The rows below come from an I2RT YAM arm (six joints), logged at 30 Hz.
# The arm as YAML. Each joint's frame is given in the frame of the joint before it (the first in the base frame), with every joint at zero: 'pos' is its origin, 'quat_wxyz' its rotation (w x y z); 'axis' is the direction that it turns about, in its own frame. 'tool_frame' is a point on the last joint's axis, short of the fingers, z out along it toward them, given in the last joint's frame.
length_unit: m
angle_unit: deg
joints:
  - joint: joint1
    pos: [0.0, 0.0, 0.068]
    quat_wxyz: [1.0, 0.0, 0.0, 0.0]
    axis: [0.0, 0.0, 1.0]
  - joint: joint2
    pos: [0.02, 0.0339, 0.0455]
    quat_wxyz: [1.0, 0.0, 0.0, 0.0]
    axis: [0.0, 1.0, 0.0]
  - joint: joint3
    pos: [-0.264, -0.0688, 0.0]
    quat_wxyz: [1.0, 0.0, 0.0, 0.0]
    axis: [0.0, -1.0, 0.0]
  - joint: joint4
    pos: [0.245, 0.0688, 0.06]
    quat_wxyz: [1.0, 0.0, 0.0, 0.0]
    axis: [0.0, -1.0, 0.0]
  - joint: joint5
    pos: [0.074, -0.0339, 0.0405]
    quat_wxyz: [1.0, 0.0, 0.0, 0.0]
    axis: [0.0, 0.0, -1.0]
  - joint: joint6
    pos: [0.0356, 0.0, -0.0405]
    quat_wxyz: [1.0, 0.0, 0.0, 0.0]
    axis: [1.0, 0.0, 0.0]
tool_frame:
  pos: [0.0, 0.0, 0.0]
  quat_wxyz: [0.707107, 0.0, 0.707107, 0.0]
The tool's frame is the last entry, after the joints.
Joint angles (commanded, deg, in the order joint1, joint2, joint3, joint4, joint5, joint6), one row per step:
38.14, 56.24, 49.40, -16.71, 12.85, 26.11
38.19, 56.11, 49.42, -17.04, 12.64, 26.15
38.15, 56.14, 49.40, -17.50, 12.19, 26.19
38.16, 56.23, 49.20, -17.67, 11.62, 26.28
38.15, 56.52, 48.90, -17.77, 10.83, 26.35
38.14, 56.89, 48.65, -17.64, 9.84, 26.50
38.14, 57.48, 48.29, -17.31, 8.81, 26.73
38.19, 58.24, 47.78, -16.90, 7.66, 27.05
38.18, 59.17, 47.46, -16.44, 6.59, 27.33
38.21, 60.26, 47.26, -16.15, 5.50, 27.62
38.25, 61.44, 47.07, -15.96, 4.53, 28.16
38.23, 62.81, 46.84, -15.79, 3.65, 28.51
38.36, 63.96, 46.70, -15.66, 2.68, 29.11
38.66, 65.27, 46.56, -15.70, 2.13, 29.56
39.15, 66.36, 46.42, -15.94, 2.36, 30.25
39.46, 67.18, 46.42, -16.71, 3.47, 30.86
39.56, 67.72, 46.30, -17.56, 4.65, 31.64
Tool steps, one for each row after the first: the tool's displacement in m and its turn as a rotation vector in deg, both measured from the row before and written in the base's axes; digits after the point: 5 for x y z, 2 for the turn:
-0.00073, -0.00017, 0.00000, -0.01, 0.21, 0.23
-0.00023, -0.00003, -0.00105, -0.14, 0.53, 0.36
-0.00008, 0.00043, -0.00186, -0.02, 0.54, 0.49
0.00046, 0.00092, -0.00307, -0.11, 0.78, 0.68
0.00075, 0.00131, -0.00267, 0.16, 0.71, 0.82
0.00136, 0.00187, -0.00380, 0.16, 0.86, 0.82
0.00156, 0.00238, -0.00522, 0.13, 1.14, 0.93
0.00220, 0.00252, -0.00464, 0.12, 1.05, 0.81
0.00236, 0.00287, -0.00485, 0.01, 1.24, 0.85
0.00242, 0.00288, -0.00537, 0.04, 1.48, 0.62
0.00288, 0.00286, -0.00645, -0.28, 1.57, 0.55
0.00187, 0.00296, -0.00519, 0.11, 1.52, 0.63
0.00165, 0.00342, -0.00616, -0.38, 1.57, 0.51
0.00064, 0.00310, -0.00563, -0.57, 1.39, -0.10
0.00051, 0.00131, -0.00451, -1.12, 1.10, -0.94
0.00026, -0.00015, -0.00416, -1.02, 1.05, -1.31

